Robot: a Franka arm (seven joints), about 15 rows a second.
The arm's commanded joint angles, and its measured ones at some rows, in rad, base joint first. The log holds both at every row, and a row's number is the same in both.
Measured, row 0:
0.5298, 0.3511, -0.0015, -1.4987, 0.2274, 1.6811, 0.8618
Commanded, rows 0 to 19:
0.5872, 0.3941, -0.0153, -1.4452, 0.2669, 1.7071, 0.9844
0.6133, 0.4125, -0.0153, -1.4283, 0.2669, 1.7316, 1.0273
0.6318, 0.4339, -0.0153, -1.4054, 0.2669, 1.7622, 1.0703
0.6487, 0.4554, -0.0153, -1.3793, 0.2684, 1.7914, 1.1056
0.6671, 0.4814, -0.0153, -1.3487, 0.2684, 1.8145, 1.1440
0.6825, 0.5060, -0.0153, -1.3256, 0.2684, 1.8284, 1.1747
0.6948, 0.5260, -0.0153, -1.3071, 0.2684, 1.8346, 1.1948
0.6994, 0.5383, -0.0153, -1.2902, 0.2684, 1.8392, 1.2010
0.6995, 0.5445, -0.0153, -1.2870, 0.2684, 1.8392, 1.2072
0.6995, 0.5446, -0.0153, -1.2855, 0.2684, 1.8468, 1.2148
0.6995, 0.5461, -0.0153, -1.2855, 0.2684, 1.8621, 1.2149
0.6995, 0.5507, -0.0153, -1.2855, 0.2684, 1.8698, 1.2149
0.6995, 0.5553, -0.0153, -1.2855, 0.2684, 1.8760, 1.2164
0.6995, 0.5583, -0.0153, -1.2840, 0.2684, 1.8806, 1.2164
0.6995, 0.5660, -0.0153, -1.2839, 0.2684, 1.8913, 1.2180
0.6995, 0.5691, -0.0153, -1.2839, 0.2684, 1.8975, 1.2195
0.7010, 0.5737, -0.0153, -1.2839, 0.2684, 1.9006, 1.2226
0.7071, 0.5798, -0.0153, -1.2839, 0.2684, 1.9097, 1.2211
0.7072, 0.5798, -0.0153, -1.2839, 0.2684, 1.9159, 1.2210
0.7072, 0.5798, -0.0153, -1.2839, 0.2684, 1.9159, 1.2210
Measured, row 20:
0.6998, 0.5673, -0.0108, -1.3087, 0.2513, 1.9141, 1.2056
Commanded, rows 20 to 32:
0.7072, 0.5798, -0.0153, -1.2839, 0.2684, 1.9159, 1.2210
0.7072, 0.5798, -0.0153, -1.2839, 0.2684, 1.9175, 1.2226
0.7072, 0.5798, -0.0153, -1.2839, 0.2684, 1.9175, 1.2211
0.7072, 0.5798, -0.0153, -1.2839, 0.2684, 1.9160, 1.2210
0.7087, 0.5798, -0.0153, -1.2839, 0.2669, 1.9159, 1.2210
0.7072, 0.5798, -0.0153, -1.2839, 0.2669, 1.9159, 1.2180
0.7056, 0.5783, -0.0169, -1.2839, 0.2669, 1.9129, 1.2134
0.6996, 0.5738, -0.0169, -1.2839, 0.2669, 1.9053, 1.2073
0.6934, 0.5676, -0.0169, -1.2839, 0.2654, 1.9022, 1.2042
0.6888, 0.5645, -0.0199, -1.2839, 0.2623, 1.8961, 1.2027
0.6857, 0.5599, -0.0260, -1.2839, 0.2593, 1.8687, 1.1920
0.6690, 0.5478, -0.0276, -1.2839, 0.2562, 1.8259, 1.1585
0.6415, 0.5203, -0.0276, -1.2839, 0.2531, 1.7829, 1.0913
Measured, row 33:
0.6870, 0.5675, -0.0305, -1.2810, 0.2506, 1.8554, 1.1749
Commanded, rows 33 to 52:
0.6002, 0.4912, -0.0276, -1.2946, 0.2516, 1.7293, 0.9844
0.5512, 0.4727, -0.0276, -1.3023, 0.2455, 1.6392, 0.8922
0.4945, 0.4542, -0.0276, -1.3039, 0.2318, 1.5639, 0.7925
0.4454, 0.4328, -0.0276, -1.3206, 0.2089, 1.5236, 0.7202
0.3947, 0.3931, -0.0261, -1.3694, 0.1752, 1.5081, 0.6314
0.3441, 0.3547, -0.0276, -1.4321, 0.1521, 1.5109, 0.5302
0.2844, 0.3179, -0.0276, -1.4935, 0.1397, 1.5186, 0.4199
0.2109, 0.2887, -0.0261, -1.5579, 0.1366, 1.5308, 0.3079
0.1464, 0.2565, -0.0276, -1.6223, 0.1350, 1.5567, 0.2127
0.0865, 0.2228, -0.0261, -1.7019, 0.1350, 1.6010, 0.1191
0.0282, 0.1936, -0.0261, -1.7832, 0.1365, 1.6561, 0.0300
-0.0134, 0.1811, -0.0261, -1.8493, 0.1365, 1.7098, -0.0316
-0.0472, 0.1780, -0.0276, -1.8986, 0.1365, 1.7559, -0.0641
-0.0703, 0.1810, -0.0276, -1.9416, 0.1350, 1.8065, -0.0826
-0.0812, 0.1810, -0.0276, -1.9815, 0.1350, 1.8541, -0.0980
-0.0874, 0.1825, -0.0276, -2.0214, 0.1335, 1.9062, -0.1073
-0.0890, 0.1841, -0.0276, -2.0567, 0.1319, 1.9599, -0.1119
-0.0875, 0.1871, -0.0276, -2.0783, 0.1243, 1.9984, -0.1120
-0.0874, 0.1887, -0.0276, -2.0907, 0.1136, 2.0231, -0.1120
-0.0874, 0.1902, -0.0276, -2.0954, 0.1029, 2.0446, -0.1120
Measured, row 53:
-0.0799, 0.2347, -0.0395, -2.0419, 0.1267, 1.9999, -0.1056
